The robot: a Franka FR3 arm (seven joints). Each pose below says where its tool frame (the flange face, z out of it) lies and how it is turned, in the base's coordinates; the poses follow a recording.
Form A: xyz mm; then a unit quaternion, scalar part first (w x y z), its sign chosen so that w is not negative.
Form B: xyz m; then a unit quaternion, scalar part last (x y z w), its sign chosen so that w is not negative. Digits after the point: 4 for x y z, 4 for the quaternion.
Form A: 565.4, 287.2, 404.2, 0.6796, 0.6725, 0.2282, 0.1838
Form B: 0.5654, 0.2872, 0.4042, 0.6725, 0.2282, 0.1838, 0.6796
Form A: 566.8, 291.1, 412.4, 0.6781, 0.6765, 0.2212, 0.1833
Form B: 0.5668, 0.2911, 0.4124, 0.6765, 0.2212, 0.1833, 0.6781
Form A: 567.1, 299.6, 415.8, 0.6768, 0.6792, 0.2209, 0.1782
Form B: 0.5671, 0.2996, 0.4158, 0.6792, 0.2209, 0.1782, 0.6768
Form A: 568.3, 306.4, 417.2, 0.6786, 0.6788, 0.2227, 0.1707
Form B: 0.5683, 0.3064, 0.4172, 0.6788, 0.2227, 0.1707, 0.6786
